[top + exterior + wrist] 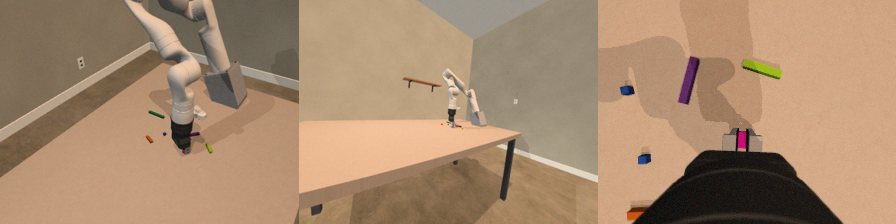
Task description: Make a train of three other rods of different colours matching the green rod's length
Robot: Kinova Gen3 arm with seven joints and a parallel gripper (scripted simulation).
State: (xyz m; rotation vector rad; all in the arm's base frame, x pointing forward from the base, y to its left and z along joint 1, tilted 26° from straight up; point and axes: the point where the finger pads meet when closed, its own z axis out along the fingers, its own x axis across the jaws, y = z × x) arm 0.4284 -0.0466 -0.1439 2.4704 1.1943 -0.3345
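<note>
The orange rod lies 1 cm ahead of my hand, 16 cm to the right of it and 1 cm below it. From my hand the other things lie so: magenta rod: 1 cm below; lime rod: 6 cm behind, 7 cm to the left, 1 cm below; purple rod: 10 cm behind, 1 cm to the right, 1 cm below.
</note>
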